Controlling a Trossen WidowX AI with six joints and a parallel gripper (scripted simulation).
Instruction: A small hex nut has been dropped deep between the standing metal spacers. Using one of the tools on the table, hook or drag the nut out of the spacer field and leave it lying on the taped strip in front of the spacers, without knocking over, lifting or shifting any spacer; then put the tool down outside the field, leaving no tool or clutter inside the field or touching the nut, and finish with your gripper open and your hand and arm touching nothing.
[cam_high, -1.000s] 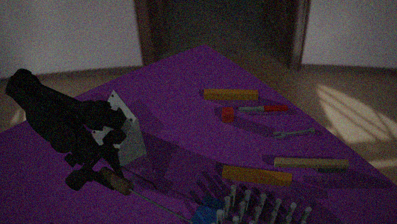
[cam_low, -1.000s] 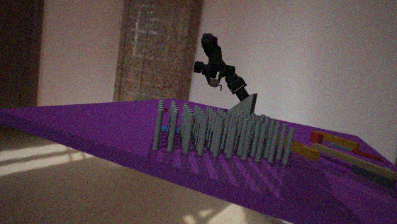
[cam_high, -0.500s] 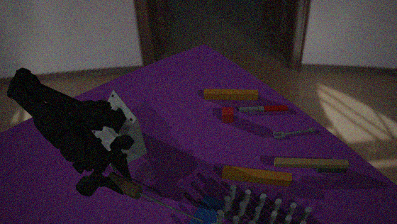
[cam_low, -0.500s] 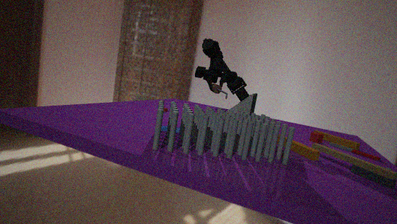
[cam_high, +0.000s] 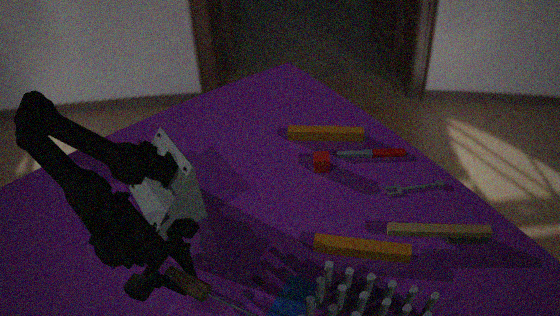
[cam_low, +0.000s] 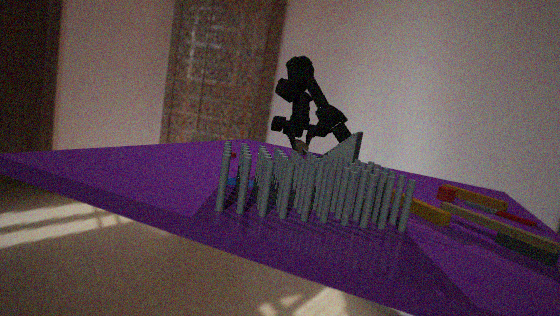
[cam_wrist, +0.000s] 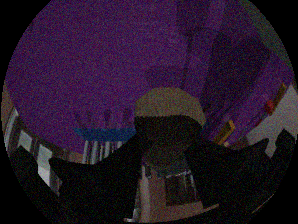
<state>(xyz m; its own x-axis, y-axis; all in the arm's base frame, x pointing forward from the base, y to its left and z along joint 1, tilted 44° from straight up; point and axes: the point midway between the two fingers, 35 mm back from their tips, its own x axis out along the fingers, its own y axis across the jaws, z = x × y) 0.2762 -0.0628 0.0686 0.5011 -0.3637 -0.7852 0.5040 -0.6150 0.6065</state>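
My gripper tip is now 170 mm short of the blue taped strip, 90 mm above it and 50 mm to the right of it. From my gripper tip the other things lie so: red block (460 mm to the left, 200 mm behind, 70 mm below); small red thing (290 mm to the right, 100 mm behind, 80 mm below); thin rod (90 mm ahead, 50 mm to the left).
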